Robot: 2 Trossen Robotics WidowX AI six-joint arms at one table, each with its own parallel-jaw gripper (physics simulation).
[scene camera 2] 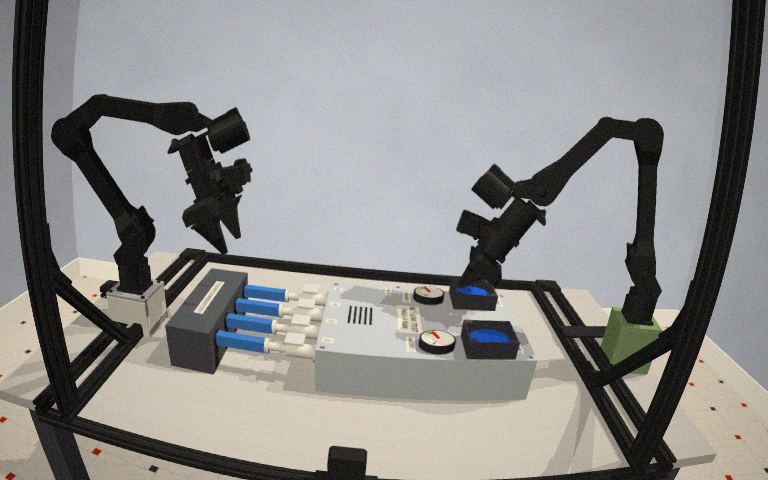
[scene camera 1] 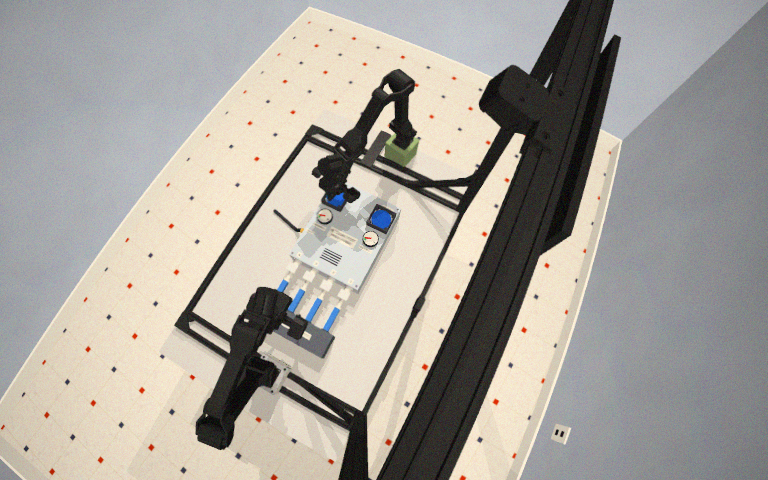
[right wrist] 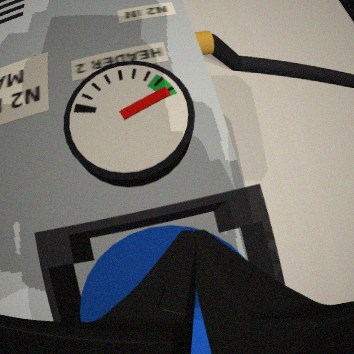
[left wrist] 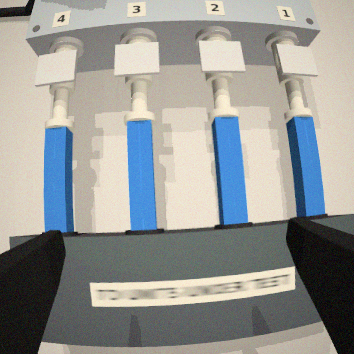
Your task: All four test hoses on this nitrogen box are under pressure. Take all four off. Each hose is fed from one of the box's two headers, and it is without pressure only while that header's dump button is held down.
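Places are measured from the left arm's base along level axes (x up, y right, z ahead), in millimetres.
Where they show: left gripper, fingertip midpoint: [scene camera 2: 232, 245] [scene camera 1: 288, 308] [left wrist: 176, 238]; right gripper, fingertip midpoint: [scene camera 2: 459, 286] [scene camera 1: 329, 200] [right wrist: 192, 241]; left arm's base, origin of the base link: [scene camera 2: 135, 286] [scene camera 1: 268, 374]; right arm's base, origin of the base link: [scene camera 2: 636, 318] [scene camera 1: 402, 141].
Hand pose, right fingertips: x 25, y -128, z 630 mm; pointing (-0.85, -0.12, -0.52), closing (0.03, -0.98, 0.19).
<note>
Things, the pixels of their top centre, and the offset from my right fingertips. "*": a spot on its surface instead.
- header 2 blue button, middle of its top: [right wrist: 171, 316] [scene camera 2: 472, 293] [scene camera 1: 336, 197] dy +13, dx -8, dz +27 mm
- Header 2's gauge, surface spot: [right wrist: 130, 145] * dy +15, dx -9, dz -43 mm
- Header 1's gauge, surface spot: [scene camera 2: 436, 341] * dy +217, dx -9, dz -58 mm
- black supply hose, surface spot: [right wrist: 290, 69] [scene camera 1: 288, 221] * dy -126, dx -91, dz -119 mm
- yellow fitting, surface spot: [right wrist: 204, 42] * dy -45, dx -57, dz -128 mm
Blue hoses 1 [left wrist: 307, 167] [scene camera 2: 242, 341], 2 [left wrist: 230, 172] [scene camera 2: 250, 323], 3 [left wrist: 141, 175] [scene camera 2: 259, 307] and 4 [left wrist: 58, 180] [scene camera 2: 266, 293] all sit on the box's ports by their white fittings. My left gripper [scene camera 2: 230, 243] [left wrist: 176, 238] is open and empty, high above the dark manifold block [left wrist: 190, 260] [scene camera 2: 189, 345]. My right gripper [right wrist: 192, 241] is shut and empty, its tips over the header 2 blue button [right wrist: 125, 265] [scene camera 1: 336, 198]; contact is unclear. Header 2's gauge [right wrist: 130, 145] reads in the green. Header 1's gauge [scene camera 2: 436, 341] is small; its needle seems near green.
The other blue button [scene camera 2: 489, 336] [scene camera 1: 381, 217] stands uncovered in its dark square guard. A black supply hose [right wrist: 290, 69] [scene camera 1: 287, 220] leaves the box's side at a yellow fitting [right wrist: 204, 42]. A black frame [scene camera 2: 339, 270] surrounds the work area, with a large beam overhead.
</note>
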